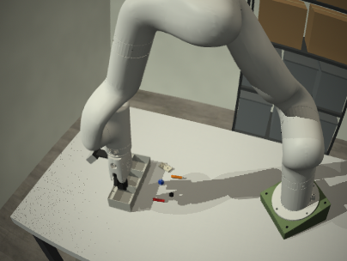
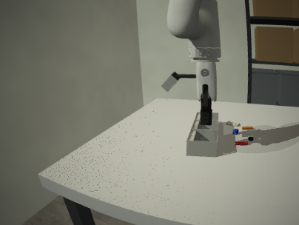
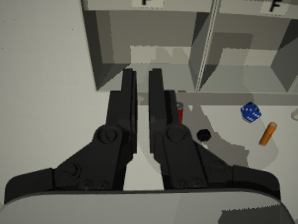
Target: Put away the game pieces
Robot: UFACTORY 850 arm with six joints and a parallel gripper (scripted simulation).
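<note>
The blue die lies 150 mm to the right of my hand, 90 mm below it and 60 mm behind it. Also, from my hand: red stick: 100 mm below, 100 mm behind, 70 mm to the right; then grey bin: 80 mm to the right, 80 mm below, 30 mm ahead; then black piece: 120 mm to the right, 120 mm behind, 100 mm below.
</note>
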